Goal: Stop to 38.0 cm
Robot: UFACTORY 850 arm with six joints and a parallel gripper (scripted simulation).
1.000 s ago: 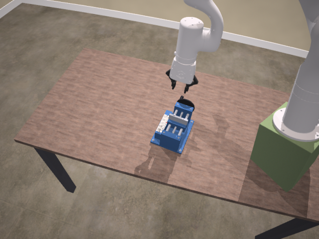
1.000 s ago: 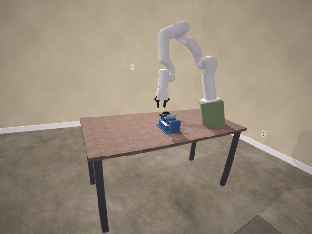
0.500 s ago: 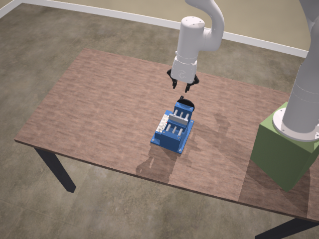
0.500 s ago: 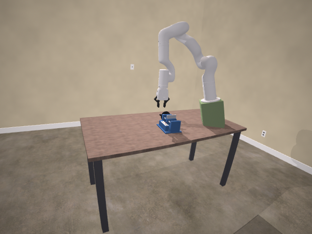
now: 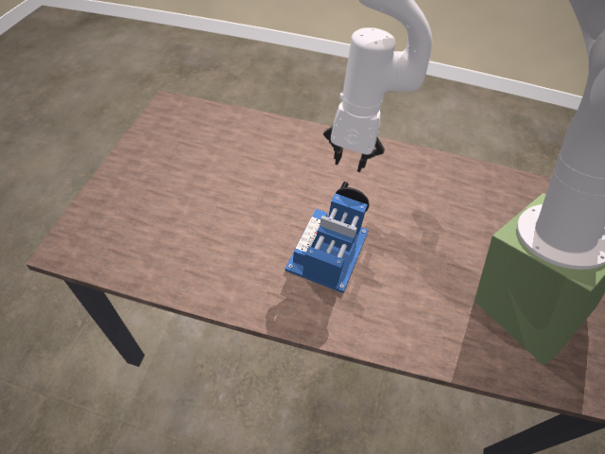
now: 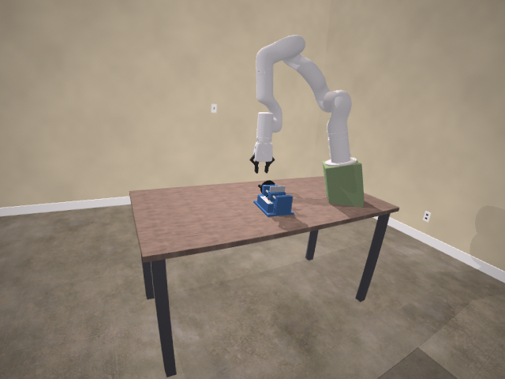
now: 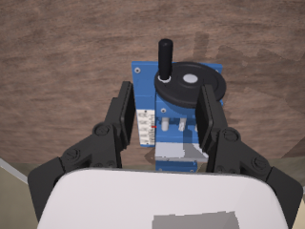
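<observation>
Right now my hand is 10 cm above the black handwheel, 2 cm to the right of it and 1 cm past it. Round my hand: grey stop block 16 cm to the left, 8 cm below, 1 cm behind.
</observation>
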